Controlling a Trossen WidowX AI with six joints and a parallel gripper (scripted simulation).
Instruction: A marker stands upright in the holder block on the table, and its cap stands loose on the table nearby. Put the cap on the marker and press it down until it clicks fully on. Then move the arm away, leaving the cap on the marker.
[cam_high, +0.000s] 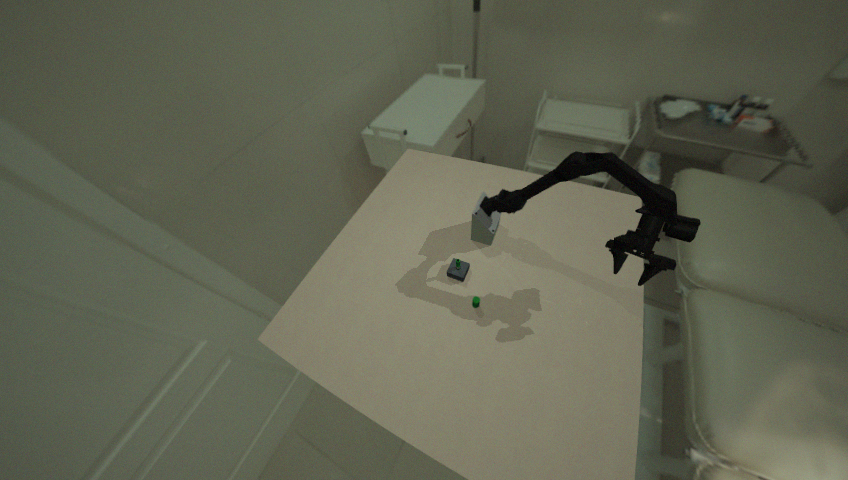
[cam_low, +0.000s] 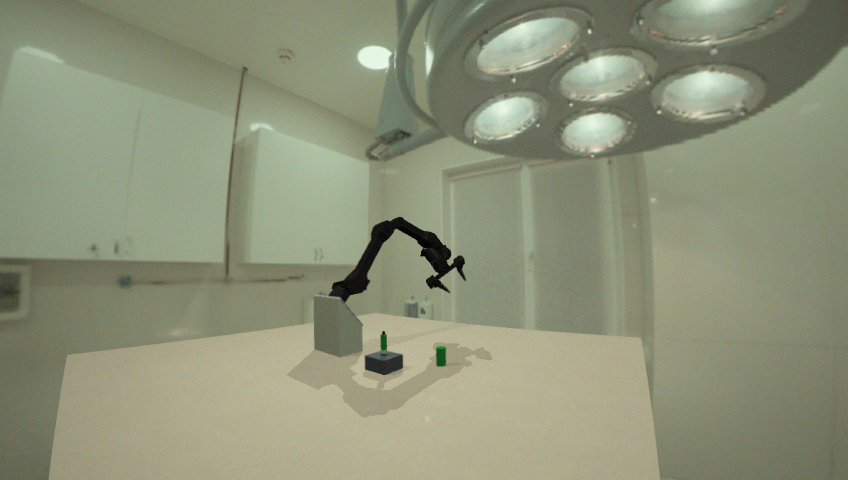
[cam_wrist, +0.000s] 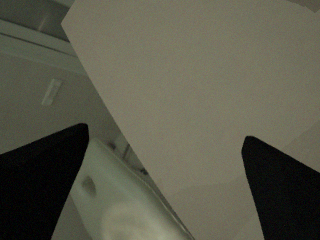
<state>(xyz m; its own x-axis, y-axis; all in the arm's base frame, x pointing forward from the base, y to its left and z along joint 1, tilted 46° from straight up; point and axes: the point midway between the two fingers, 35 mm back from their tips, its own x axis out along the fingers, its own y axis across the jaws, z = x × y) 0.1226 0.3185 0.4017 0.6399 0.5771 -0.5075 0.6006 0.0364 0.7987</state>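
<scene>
The green cap is 210 mm ahead of my gripper tip, 400 mm to the right of it and 160 mm below it. Round my gripper tip: holder block: 110 mm ahead, 520 mm to the right, 160 mm below.
</scene>
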